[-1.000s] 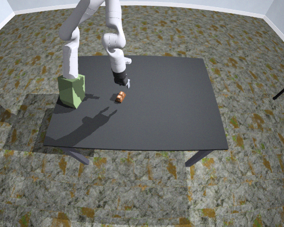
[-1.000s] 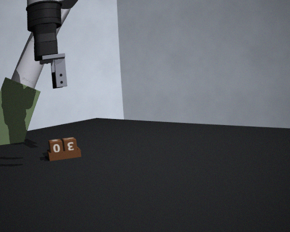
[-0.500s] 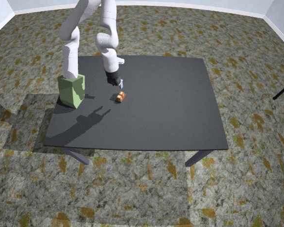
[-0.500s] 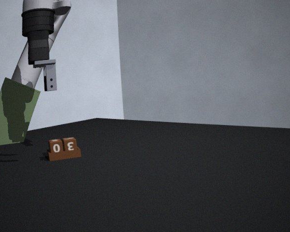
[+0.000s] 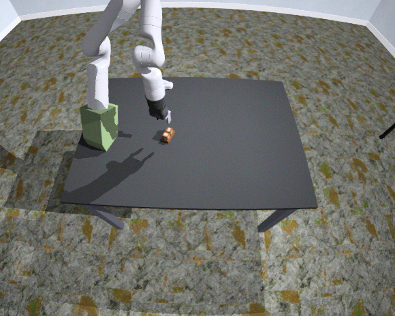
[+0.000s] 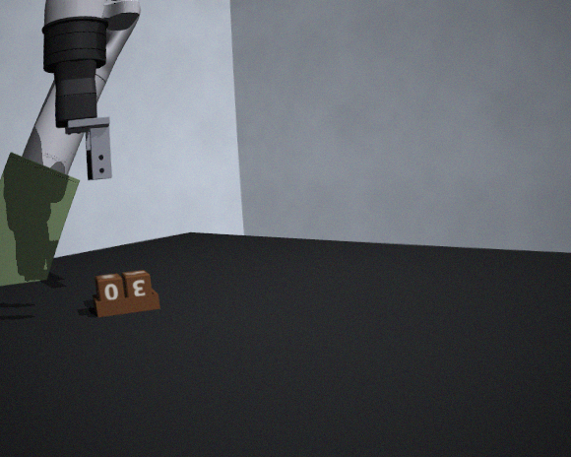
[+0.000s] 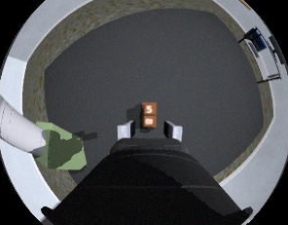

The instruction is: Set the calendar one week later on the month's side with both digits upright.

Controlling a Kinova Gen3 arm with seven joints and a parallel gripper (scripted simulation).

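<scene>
The cube is 14 cm below my hand, 3 cm to the left of it and 1 cm ahead of it. From my hand the other things lie so: brown calendar tray: 16 cm below, 2 cm to the left.
</scene>
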